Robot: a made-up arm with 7 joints.
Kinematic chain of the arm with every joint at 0, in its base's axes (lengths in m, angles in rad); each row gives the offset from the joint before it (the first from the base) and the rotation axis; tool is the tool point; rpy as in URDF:
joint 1: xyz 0.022 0.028 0.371 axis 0 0.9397 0.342
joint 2: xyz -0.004 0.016 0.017 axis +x
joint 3: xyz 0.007 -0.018 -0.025 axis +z
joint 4: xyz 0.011 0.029 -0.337 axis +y
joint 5: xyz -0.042 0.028 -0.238 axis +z
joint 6: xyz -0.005 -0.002 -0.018 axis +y
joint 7: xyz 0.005 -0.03 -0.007 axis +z
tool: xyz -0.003 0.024 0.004 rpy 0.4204 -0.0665 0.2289
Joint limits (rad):
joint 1: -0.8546..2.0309
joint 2: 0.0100..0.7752
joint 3: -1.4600..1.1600
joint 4: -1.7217..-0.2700
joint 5: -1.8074..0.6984
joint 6: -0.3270..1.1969
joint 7: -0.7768..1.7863
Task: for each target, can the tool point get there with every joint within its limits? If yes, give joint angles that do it. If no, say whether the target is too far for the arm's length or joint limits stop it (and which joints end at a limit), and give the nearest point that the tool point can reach.
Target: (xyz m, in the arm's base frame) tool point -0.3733 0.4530 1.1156
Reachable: no: too far | nearest point -0.4161 0.3008 0.7406 | short by 0.407 m
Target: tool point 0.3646 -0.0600 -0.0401
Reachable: yes | joints -0.3487 0.1330 -0.7785 -1.2287 -0.5163 0.8272 0.6061
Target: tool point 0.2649 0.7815 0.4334
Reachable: no: too far | nearest point 0.2699 0.5214 0.3344 | short by 0.278 m
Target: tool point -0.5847 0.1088 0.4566
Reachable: yes | joints 1.6806 0.3650 0.8992 -0.4247 -0.4704 0.5663 -0.3206
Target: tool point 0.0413 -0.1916 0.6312
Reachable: no: joint limits stop it (at a limit: joint 1, joint 3, joint 4, joint 5, joint 6, joint 7) | nearest point -0.2672 -0.2805 0.3542 | short by 0.424 m
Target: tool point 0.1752 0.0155 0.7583
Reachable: no: joint limits stop it (at a limit: joint 1, joint 2, joint 4, joint 5, joint 7) | nearest point 0.3969 0.2518 0.4780 | short by 0.428 m
